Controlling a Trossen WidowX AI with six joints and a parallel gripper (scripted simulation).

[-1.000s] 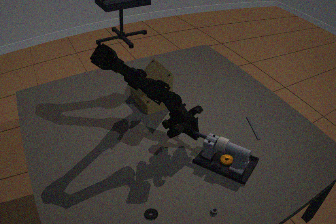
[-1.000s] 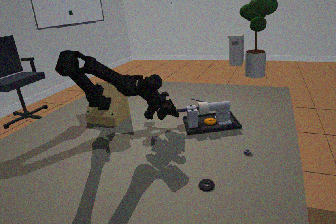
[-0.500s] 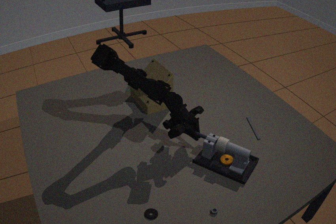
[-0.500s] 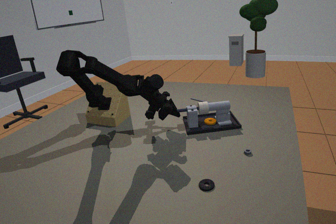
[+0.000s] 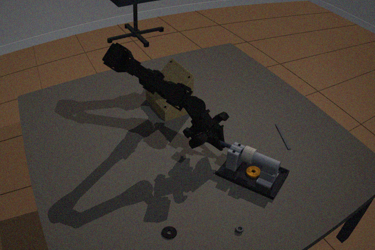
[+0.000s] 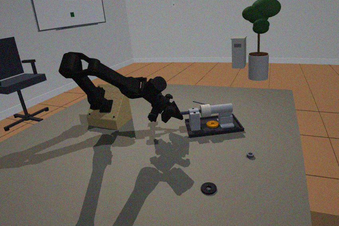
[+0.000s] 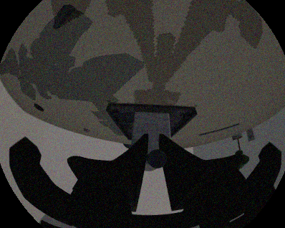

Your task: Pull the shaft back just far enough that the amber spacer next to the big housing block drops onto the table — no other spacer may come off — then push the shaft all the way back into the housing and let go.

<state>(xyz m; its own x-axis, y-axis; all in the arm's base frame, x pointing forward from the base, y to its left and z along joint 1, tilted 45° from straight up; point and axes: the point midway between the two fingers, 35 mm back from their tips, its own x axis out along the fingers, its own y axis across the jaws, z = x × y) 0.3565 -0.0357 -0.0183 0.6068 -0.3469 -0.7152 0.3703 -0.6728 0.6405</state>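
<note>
Now: gripper tip 50 mm short of the shaft, 20 mm to the right of it and 20 mm below it. Also, from my gripper tip: amber spacer 120 mm ahead, 50 mm to the left, 50 mm below; cream spacer 100 mm ahead, 40 mm to the left, 20 mm above; thin dark rod 290 mm to the left, 50 mm below, 40 mm ahead.
</note>
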